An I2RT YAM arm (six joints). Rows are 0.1 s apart.
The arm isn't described. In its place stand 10 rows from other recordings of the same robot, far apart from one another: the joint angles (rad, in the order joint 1, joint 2, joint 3, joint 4, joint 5, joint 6), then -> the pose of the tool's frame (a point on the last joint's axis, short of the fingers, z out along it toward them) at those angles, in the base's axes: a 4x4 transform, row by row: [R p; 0 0 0 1], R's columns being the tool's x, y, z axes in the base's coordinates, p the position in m.
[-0.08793 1.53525 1.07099 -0.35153 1.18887 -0.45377] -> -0.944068 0.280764 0.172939 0.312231; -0.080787 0.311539 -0.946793 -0.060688; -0.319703 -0.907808 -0.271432 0.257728; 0 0 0 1
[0.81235 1.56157 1.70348 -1.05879 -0.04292 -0.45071] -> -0.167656 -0.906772 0.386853 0.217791; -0.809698 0.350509 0.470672 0.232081; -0.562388 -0.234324 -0.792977 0.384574; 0 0 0 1
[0.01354 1.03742 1.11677 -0.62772 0.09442 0.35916] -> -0.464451 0.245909 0.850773 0.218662; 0.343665 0.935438 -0.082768 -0.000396; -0.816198 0.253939 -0.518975 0.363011; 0 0 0 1
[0.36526 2.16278 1.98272 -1.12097 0.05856 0.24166] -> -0.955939 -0.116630 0.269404 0.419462; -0.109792 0.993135 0.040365 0.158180; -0.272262 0.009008 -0.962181 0.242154; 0 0 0 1
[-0.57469 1.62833 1.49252 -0.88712 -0.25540 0.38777] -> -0.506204 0.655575 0.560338 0.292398; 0.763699 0.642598 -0.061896 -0.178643; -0.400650 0.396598 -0.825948 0.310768; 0 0 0 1
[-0.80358 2.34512 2.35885 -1.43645 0.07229 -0.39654] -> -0.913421 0.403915 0.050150 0.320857; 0.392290 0.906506 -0.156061 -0.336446; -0.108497 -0.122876 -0.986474 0.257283; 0 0 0 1
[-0.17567 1.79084 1.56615 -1.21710 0.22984 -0.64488] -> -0.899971 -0.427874 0.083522 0.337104; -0.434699 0.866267 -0.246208 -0.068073; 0.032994 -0.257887 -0.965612 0.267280; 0 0 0 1
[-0.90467 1.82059 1.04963 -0.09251 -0.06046 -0.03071] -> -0.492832 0.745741 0.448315 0.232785; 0.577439 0.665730 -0.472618 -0.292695; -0.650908 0.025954 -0.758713 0.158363; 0 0 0 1
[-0.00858 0.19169 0.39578 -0.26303 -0.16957 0.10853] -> -0.075888 -0.152681 0.985358 0.097536; 0.107419 0.981204 0.160310 0.005171; -0.991313 0.118011 -0.058061 0.265782; 0 0 0 1
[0.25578 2.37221 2.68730 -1.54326 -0.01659 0.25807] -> -0.946993 -0.017241 0.320790 0.445664; 0.016115 0.994752 0.101036 0.117155; -0.320849 0.100850 -0.941746 0.326911; 0 0 0 1
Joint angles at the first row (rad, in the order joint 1, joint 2, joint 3, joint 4, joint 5, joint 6):
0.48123, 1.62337, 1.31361, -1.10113, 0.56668, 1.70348
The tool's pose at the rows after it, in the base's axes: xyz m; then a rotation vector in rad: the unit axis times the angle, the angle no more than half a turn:
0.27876 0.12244 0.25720 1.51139 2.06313 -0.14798
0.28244 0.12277 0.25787 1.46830 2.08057 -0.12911
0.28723 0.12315 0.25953 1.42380 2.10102 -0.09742
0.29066 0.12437 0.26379 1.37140 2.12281 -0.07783
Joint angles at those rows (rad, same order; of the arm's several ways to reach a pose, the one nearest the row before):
0.47667, 1.62336, 1.31362, -1.08361, 0.56669, 1.68939
0.47206, 1.62338, 1.31360, -1.04923, 0.56592, 1.63937
0.46520, 1.62336, 1.31667, -1.00805, 0.55600, 1.58292
0.46330, 1.62298, 1.32961, -0.98629, 0.55104, 1.52762

